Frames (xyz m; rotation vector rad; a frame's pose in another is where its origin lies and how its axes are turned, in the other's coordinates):
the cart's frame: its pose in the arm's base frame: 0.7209 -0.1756 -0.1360 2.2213 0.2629 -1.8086
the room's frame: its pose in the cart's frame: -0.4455 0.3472 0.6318 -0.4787 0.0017 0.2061
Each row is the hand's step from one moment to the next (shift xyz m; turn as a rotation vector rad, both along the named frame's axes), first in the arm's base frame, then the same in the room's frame.
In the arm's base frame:
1: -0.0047 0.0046 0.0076 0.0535 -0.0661 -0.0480
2: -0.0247 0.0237 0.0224 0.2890 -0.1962 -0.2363
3: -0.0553 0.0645 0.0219 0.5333 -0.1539 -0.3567
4: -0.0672 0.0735 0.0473 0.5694 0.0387 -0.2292
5: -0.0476 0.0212 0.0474 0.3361 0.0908 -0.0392
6: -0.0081 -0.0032 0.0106 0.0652 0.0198 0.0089
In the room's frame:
1: -0.0094 -0.0034 -0.0006 0.0741 0.0620 0.0137
2: -0.0331 -0.0240 -0.0015 0.3476 0.2350 -0.0425
3: -0.0501 -0.0714 -0.0092 0.5267 0.3218 -0.2331
4: -0.0792 -0.0762 -0.0094 0.3814 0.2609 -0.4058
5: -0.0630 -0.0282 0.0142 0.1223 0.1425 -0.2957
6: -0.0117 0.0007 0.0071 0.0079 0.0321 -0.0603

